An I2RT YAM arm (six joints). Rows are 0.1 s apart.
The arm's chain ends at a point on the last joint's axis. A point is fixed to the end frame.
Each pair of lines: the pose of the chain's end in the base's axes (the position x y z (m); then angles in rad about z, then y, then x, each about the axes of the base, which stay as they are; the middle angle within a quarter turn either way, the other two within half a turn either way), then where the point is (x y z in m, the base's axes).
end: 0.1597 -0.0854 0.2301 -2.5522 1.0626 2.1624
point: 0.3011 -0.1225 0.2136
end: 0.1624 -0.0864 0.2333 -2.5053 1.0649 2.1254
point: 0.3037 -0.1249 0.2195
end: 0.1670 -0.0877 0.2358 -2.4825 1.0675 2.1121
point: 0.3083 -0.1266 0.2233
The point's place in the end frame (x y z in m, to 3 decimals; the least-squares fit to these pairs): -0.032 0.013 0.143
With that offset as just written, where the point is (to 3 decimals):
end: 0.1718 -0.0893 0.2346 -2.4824 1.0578 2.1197
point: 0.313 -0.129 0.221
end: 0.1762 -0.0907 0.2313 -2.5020 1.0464 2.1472
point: 0.317 -0.131 0.215
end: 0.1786 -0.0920 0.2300 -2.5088 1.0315 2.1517
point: 0.319 -0.134 0.213
